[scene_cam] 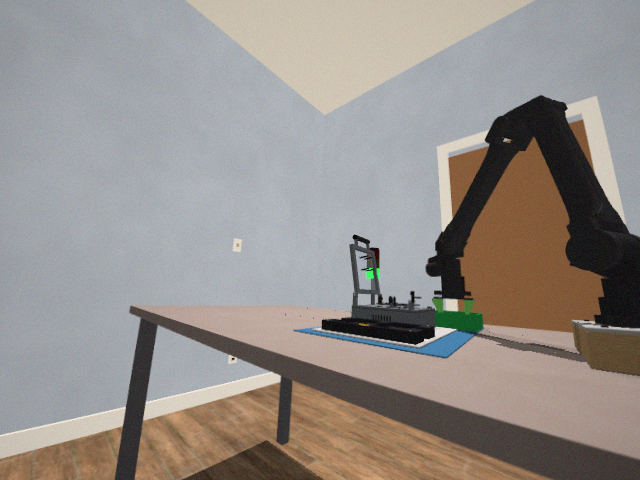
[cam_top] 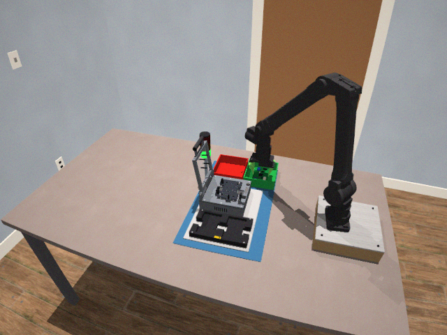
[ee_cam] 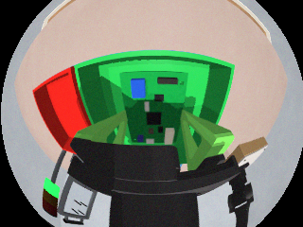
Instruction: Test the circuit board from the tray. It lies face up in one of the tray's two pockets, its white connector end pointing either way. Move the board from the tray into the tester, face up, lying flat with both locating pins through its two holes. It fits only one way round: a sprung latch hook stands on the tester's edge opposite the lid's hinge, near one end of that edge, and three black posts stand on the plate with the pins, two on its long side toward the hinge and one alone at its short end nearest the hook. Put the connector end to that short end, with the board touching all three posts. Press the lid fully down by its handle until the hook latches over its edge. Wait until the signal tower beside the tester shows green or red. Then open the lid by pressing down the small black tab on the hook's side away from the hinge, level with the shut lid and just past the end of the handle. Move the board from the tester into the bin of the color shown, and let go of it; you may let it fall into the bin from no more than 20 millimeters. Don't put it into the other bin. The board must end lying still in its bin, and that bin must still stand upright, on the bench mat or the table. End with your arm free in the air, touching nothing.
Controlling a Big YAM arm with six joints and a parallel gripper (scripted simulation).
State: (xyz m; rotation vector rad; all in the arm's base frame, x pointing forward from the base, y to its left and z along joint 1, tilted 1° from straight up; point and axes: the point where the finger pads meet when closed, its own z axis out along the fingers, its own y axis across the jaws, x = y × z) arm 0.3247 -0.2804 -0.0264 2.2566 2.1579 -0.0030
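The green bin lies 1 cm below my hand. Round my hand: red bin (15 cm ahead, 1 cm below); tester plate (12 cm ahead, 20 cm to the left, 5 cm above); green circuit board (right at my hand).
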